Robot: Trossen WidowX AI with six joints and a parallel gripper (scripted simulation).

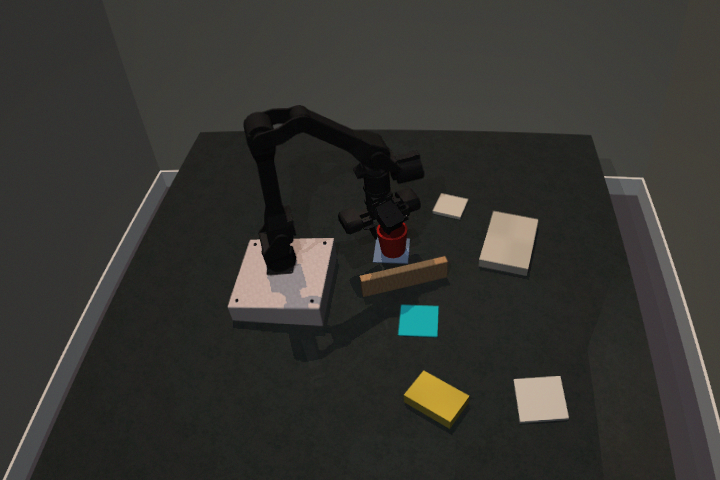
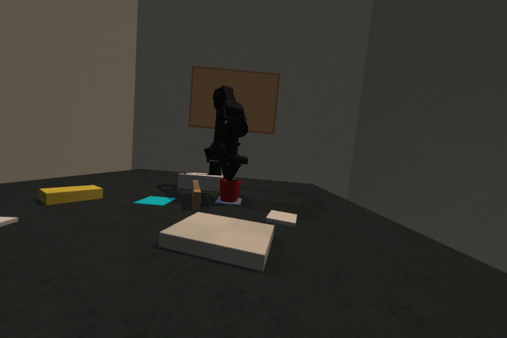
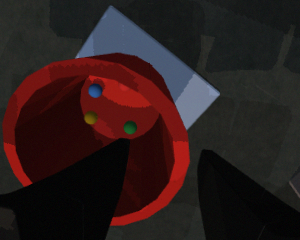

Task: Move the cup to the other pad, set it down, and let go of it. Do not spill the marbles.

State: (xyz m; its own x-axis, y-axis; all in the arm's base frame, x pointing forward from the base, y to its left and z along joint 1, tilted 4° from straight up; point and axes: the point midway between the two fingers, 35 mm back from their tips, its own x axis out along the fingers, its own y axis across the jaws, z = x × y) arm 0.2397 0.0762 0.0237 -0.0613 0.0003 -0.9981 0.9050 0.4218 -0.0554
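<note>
The red cup is 3 cm ahead of my gripper tip, 2 cm below it and 1 cm to the left of it. Also, from my gripper tip: pale blue pad 7 cm below, 2 cm ahead, 1 cm to the left; yellow block 42 cm to the right, 11 cm ahead, 5 cm below; wooden block 10 cm to the right, 5 cm below, 5 cm ahead.
</note>
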